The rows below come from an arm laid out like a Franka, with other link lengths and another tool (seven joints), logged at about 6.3 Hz.
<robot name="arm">
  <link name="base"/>
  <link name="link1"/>
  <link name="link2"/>
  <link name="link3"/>
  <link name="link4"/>
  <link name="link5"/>
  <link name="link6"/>
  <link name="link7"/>
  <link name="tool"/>
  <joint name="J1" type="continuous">
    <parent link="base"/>
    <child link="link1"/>
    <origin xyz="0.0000 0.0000 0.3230" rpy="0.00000 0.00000 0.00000"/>
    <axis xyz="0 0 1"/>
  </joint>
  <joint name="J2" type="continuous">
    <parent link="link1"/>
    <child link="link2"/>
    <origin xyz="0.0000 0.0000 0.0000" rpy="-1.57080 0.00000 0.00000"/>
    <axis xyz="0 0 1"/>
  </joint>
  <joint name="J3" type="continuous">
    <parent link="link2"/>
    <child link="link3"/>
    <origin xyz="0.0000 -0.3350 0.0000" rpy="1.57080 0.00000 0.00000"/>
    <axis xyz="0 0 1"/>
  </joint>
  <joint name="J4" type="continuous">
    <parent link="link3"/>
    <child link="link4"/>
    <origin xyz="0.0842 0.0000 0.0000" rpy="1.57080 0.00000 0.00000"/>
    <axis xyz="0 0 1"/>
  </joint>
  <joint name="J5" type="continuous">
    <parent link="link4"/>
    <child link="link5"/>
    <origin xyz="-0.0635 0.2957 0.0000" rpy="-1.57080 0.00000 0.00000"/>
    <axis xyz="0 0 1"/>
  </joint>
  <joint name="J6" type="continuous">
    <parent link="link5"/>
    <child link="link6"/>
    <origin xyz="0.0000 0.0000 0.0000" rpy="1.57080 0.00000 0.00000"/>
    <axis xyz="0 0 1"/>
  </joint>
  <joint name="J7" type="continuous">
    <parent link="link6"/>
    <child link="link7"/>
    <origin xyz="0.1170 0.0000 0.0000" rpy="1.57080 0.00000 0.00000"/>
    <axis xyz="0 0 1"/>
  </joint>
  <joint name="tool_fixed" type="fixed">
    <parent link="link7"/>
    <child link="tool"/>
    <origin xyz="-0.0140 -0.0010 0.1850" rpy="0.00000 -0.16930 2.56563"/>
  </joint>
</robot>
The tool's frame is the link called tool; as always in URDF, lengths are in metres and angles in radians. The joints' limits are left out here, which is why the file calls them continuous.
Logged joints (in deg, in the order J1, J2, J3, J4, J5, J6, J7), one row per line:
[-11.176 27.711 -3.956 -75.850 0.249 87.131 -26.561]
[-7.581 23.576 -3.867 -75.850 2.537 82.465 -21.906]
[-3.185 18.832 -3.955 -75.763 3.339 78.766 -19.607]
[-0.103 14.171 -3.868 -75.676 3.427 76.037 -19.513]
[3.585 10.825 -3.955 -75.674 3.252 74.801 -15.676]
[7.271 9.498 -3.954 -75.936 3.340 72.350 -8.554]
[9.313 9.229 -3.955 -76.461 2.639 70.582 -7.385]
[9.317 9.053 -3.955 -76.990 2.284 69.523 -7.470]
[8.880 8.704 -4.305 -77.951 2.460 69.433 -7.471]
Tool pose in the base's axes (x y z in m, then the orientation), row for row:
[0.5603 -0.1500 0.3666 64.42 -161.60 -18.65]
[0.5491 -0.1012 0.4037 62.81 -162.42 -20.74]
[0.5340 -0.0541 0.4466 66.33 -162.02 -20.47]
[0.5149 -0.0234 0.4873 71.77 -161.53 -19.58]
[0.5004 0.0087 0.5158 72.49 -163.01 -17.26]
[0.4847 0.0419 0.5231 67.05 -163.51 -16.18]
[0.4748 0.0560 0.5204 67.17 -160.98 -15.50]
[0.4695 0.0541 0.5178 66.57 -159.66 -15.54]
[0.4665 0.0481 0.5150 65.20 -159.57 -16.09]
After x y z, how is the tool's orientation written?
As a rotation vector, in degrees.
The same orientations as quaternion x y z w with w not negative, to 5 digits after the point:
[0.36783 -0.92273 -0.10649 0.04394]
[0.35786 -0.92539 -0.11817 0.04037]
[0.37611 -0.91870 -0.11607 0.03259]
[0.40350 -0.90814 -0.11008 0.01887]
[0.40443 -0.90946 -0.09630 0.00668]
[0.37773 -0.92115 -0.09115 0.02214]
[0.38322 -0.91843 -0.08843 0.04258]
[0.38271 -0.91788 -0.08934 0.05513]
[0.37593 -0.92004 -0.09277 0.05995]

